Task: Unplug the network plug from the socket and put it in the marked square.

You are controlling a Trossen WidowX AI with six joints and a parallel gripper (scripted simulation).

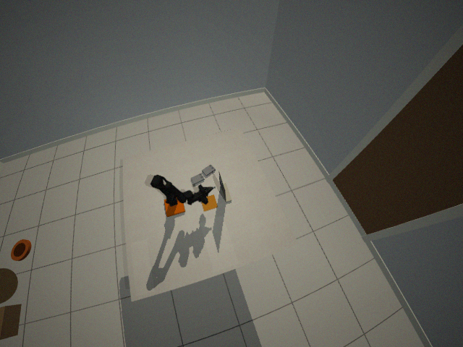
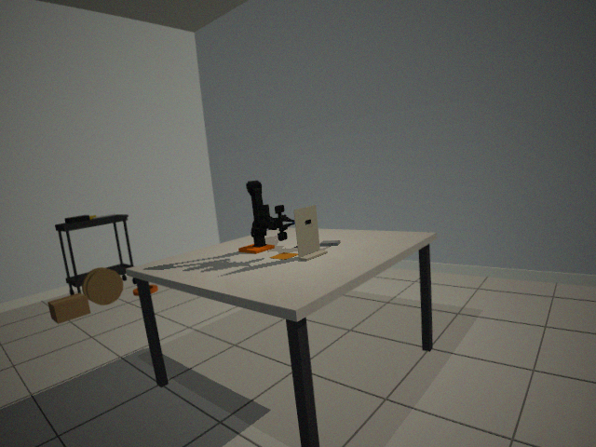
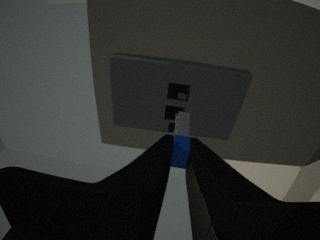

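Now: the orange marked square 7 cm behind my gripper tip, 3 cm to the right of it and 18 cm below it. From my gripper tip the other things lie so: blue network plug 1 cm ahead; upright panel 8 cm ahead, 6 cm below.
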